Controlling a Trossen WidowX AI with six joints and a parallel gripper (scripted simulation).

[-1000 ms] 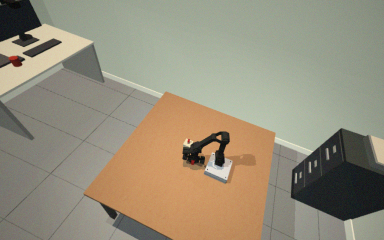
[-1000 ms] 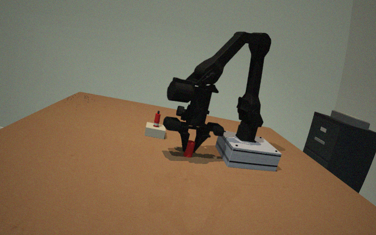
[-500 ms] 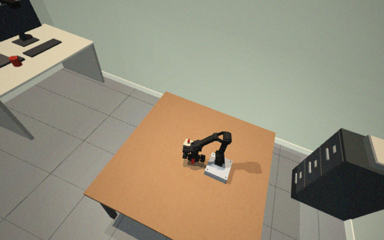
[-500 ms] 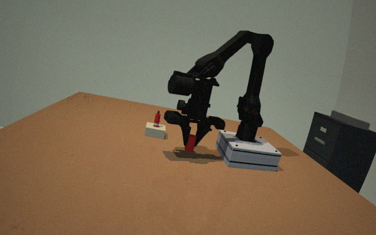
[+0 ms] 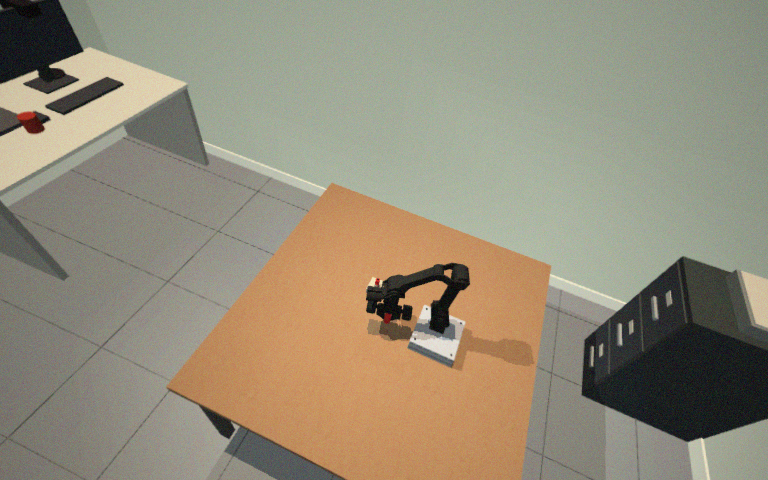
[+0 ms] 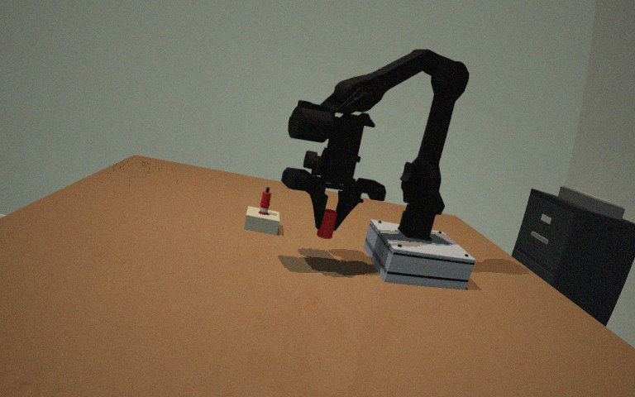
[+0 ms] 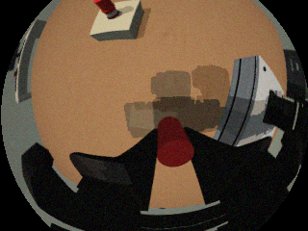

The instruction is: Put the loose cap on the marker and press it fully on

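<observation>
My gripper tip is now 16 cm to the left of the holder block, 11 cm short of it and 5 cm above it. From my gripper tip the other things lie so: red cap (1 cm above).
</observation>
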